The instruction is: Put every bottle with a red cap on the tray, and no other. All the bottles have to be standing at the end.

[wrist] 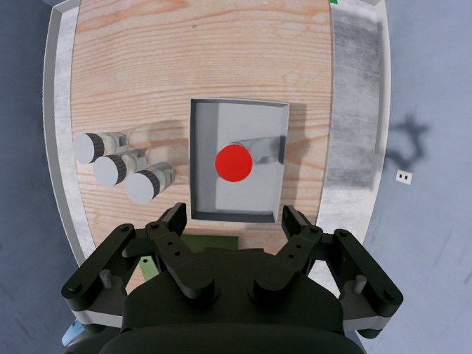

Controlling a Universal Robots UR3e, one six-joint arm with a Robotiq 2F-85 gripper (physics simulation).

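Observation:
A bottle with a red cap (233, 163) stands upright inside the grey tray (240, 217), a little below the tray's middle in the view; its cap hides most of its body. Three bottles with white caps stand close together on the wooden table left of the tray: one at the far left (86, 148), one in the middle (111, 170) and one nearest the tray (144, 186). My gripper (234, 213) is open, with nothing between its fingers. Its fingertips show below the red cap, near the tray's lower edge in the view.
A dark green flat piece (210, 242) lies below the tray, partly hidden by the gripper. A lighter green strip (148, 269) shows at the lower left. A raised pale rim (48, 100) (384, 100) runs along both sides of the table. A light blue object (73, 332) shows at the bottom left.

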